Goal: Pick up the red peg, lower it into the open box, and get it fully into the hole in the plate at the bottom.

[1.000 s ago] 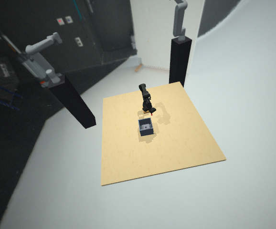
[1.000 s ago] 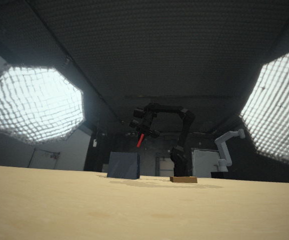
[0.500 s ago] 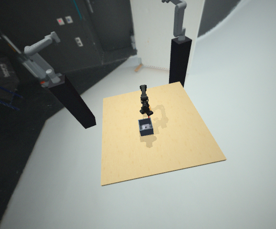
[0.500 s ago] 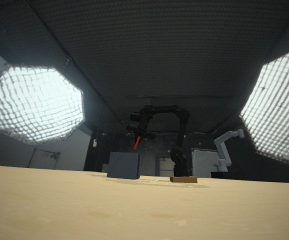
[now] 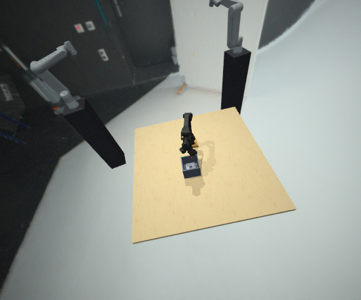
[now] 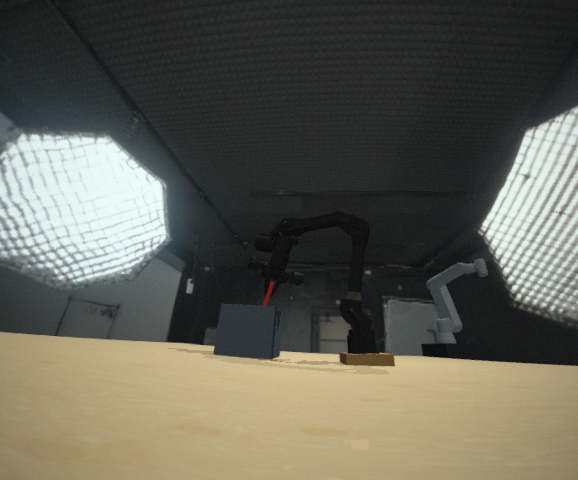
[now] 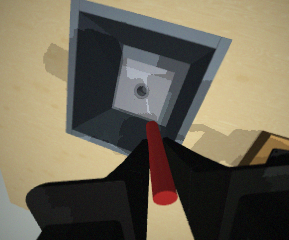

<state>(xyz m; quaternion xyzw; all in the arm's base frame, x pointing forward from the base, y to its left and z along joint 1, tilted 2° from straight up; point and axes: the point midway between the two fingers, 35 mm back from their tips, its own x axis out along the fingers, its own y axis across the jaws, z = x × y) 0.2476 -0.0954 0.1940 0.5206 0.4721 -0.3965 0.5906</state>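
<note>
Right now my gripper tip is 4 cm short of the light plate, 3 cm to the left of it and 13 cm above it. The rest, counted from my gripper tip: red peg: 1 cm above.
</note>
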